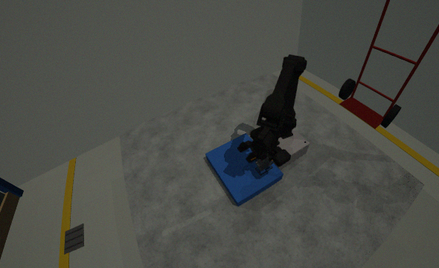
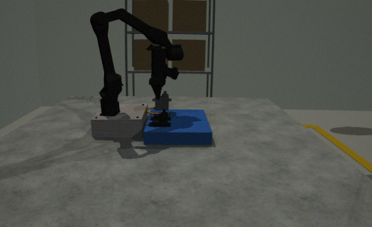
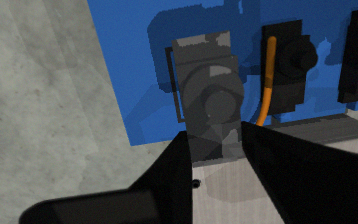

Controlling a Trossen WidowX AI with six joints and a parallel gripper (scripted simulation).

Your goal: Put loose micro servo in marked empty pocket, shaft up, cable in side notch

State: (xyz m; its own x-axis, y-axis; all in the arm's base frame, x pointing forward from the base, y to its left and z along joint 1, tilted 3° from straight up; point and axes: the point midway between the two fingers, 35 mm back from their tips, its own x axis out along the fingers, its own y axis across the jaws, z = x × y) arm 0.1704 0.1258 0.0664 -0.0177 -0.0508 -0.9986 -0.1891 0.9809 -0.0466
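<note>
Now: gripper tip 130 mm short of the blue deck, 90 mm above it and 50 mm to the left of it.
</note>
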